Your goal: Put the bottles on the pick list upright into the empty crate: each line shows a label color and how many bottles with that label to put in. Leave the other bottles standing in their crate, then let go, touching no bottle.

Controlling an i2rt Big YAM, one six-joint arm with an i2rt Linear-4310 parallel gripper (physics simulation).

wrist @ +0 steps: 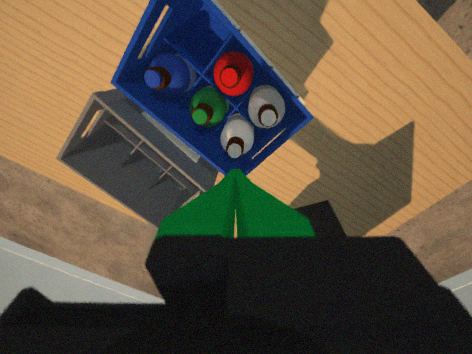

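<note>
My gripper (235, 176) is here where I can see it. I see a green bottle (208, 107) as well, and also a red bottle (233, 72).
</note>
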